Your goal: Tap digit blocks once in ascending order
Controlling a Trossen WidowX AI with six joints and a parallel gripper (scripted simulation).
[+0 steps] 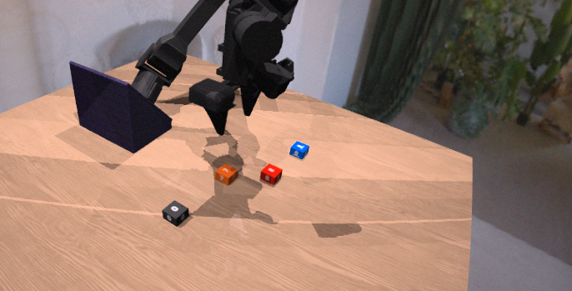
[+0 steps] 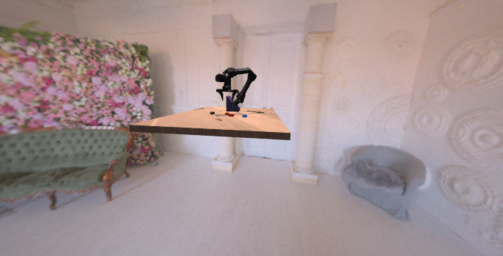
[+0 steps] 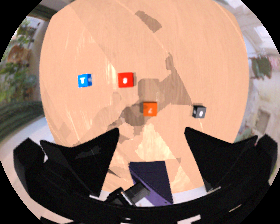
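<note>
Right now my gripper tip is 20 mm past the black block, 140 mm to the left of it and 120 mm above it. Also, from my gripper tip: blue block: 70 mm ahead, 170 mm to the left, 120 mm below; then orange block: 10 mm behind, 120 mm below; then red block: 60 mm ahead, 50 mm to the left, 120 mm below.
</note>
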